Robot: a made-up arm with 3 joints. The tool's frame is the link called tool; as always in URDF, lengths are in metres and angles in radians. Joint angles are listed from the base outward.
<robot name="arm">
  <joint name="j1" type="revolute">
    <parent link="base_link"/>
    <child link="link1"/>
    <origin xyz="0 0 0.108"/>
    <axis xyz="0 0 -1"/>
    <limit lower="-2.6" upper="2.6"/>
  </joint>
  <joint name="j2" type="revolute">
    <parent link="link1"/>
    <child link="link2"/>
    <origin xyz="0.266 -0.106 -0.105"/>
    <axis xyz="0 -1 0"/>
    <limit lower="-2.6" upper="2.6"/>
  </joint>
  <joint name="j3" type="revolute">
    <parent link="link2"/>
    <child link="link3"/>
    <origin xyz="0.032 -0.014 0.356"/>
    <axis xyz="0 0 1"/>
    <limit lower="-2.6" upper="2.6"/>
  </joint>
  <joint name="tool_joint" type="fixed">
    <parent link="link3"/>
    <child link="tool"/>
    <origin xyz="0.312 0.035 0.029"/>
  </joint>
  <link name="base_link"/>
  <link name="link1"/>
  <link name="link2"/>
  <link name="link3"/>
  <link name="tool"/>
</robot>
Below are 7 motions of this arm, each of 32 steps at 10 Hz.
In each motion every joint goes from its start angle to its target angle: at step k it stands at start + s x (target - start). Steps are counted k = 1, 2, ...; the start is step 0. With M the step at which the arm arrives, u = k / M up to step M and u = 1 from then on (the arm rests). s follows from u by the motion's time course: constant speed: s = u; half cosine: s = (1 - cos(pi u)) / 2; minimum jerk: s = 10 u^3 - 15 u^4 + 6 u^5.
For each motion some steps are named. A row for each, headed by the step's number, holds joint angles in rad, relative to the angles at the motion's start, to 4 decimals.
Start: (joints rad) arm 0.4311 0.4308 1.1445
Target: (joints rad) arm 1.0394 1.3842 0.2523
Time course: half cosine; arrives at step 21
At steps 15, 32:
15: 0.4938 0.7739 -0.7242
32: 0.6083 0.9534 -0.8922

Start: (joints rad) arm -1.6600 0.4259 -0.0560
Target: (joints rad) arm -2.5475 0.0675 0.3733
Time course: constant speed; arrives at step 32
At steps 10, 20, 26, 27, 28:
10: -0.2773 -0.1120 0.1342
20: -0.5547 -0.2240 0.2683
26: -0.7211 -0.2912 0.3488
27: -0.7488 -0.3024 0.3622
28: -0.7766 -0.3136 0.3756

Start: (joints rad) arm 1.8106 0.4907 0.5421
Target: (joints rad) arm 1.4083 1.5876 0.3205
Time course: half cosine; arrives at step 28
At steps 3, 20, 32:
3: -0.0113 0.0308 -0.0062
20: -0.3266 0.8904 -0.1799
32: -0.4023 1.0969 -0.2216

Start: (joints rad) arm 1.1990 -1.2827 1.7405
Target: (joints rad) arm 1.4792 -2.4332 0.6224
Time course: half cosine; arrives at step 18
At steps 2, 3, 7, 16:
2: 0.0084 -0.0347 -0.0337
3: 0.0188 -0.0771 -0.0749
7: 0.0922 -0.3785 -0.3678
16: 0.2718 -1.1158 -1.0844

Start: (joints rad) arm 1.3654 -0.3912 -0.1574
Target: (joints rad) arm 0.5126 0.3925 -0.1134
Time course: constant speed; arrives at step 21
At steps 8, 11, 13, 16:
8: -0.3249 0.2986 0.0168
11: -0.4467 0.4105 0.0230
13: -0.5279 0.4851 0.0272
16: -0.6498 0.5971 0.0335

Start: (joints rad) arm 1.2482 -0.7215 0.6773
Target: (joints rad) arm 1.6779 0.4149 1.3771
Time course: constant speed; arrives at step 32
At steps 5, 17, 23, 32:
5: 0.0671 0.1776 0.1093
17: 0.2283 0.6037 0.3718
23: 0.3088 0.8168 0.5030
32: 0.4297 1.1364 0.6998

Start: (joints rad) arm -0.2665 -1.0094 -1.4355
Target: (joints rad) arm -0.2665 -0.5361 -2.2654
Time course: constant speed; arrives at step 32
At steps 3, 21, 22, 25, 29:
3: 0.0000 0.0444 -0.0778
21: 0.0000 0.3106 -0.5446
22: 0.0000 0.3254 -0.5706
25: 0.0000 0.3698 -0.6484
29: 0.0000 0.4289 -0.7521

